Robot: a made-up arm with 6 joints.
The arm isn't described. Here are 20 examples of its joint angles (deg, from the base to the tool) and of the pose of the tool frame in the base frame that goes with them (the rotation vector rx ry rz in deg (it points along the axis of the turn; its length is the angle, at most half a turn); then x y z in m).
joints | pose
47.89 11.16 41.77 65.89 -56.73 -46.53 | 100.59 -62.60 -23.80 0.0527 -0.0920 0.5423
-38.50 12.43 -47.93 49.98 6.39 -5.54 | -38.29 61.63 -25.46 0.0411 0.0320 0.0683
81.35 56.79 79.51 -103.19 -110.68 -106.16 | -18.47 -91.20 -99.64 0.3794 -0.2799 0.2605
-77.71 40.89 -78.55 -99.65 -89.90 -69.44 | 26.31 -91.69 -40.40 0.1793 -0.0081 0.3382
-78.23 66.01 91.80 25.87 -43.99 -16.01 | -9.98 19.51 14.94 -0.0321 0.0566 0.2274
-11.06 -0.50 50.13 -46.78 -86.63 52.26 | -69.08 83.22 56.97 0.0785 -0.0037 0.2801
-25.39 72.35 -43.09 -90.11 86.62 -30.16 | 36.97 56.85 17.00 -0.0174 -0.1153 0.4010
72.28 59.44 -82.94 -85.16 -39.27 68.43 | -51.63 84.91 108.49 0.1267 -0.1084 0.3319
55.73 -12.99 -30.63 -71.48 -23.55 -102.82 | 46.84 38.45 20.82 -0.0734 -0.0790 0.3118
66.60 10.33 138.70 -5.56 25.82 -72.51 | 7.50 115.56 -56.14 0.1242 0.0655 0.3224
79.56 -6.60 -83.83 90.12 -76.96 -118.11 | 101.46 -29.67 -121.43 0.3805 -0.1639 0.3913
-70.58 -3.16 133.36 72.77 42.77 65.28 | -33.15 -33.40 -127.02 0.2914 -0.1570 0.4122
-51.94 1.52 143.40 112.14 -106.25 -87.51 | -168.41 28.00 1.65 -0.0872 -0.3435 0.4541
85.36 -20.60 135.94 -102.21 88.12 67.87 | 45.95 83.61 79.72 0.2202 -0.2227 0.3989
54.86 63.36 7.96 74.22 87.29 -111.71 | 48.15 135.98 -101.87 0.4280 -0.1520 0.3481
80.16 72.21 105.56 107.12 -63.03 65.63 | -25.76 -134.04 -8.22 0.0811 -0.0739 0.1295
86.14 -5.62 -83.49 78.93 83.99 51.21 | -75.13 -60.98 -82.40 0.3594 -0.0655 0.1847
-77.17 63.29 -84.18 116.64 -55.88 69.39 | 108.33 -104.42 39.87 -0.0444 -0.3152 0.1180
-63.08 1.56 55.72 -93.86 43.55 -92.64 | 97.15 45.70 22.46 -0.0636 -0.1960 0.4064
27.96 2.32 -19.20 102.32 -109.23 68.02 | 36.43 53.18 18.83 0.2688 -0.2294 0.3917
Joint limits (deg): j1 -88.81..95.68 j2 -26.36..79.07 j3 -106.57..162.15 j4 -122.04..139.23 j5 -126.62..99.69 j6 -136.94..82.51
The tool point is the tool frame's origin. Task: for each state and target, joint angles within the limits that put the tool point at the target. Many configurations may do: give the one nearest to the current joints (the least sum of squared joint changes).
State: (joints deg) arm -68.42 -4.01 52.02 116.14 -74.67 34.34
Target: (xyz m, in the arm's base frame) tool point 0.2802 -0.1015 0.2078
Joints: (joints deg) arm -80.22 24.99 41.79 97.41 -64.39 41.74
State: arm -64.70 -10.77 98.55 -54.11 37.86 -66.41
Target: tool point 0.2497 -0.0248 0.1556
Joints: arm -66.89 -26.36 133.18 -29.17 66.78 -49.59
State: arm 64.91 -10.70 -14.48 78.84 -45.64 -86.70
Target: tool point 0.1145 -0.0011 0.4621
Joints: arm 69.14 -0.80 -11.93 42.50 -9.60 -116.21
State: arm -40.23 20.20 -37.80 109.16 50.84 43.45
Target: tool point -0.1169 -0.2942 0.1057
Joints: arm -70.35 29.47 -63.63 116.64 57.06 58.15
